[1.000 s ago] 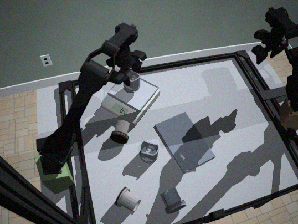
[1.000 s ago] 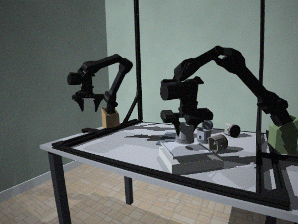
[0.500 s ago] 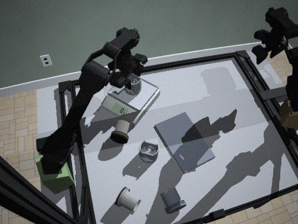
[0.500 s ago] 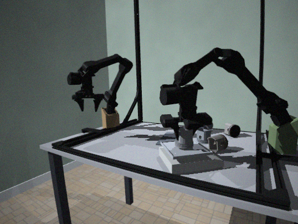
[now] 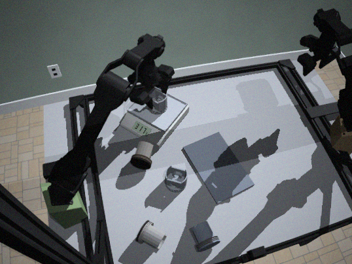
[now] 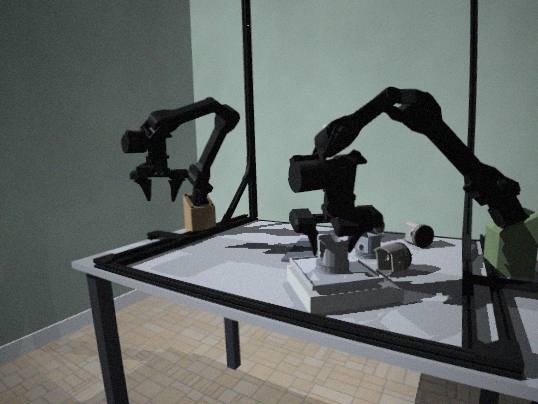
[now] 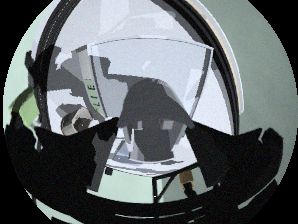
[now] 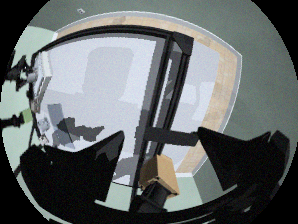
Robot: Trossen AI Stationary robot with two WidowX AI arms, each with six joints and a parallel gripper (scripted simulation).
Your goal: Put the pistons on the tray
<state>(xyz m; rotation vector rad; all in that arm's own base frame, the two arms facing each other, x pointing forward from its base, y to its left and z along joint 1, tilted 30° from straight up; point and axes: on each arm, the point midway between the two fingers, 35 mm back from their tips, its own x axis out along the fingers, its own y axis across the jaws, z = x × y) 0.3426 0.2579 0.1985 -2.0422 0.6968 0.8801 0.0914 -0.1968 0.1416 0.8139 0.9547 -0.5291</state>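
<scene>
Right now my left hand is 80 mm above the white scale. Round my left hand: flat steel tray 270 mm behind, 150 mm to the right, 120 mm below.
</scene>
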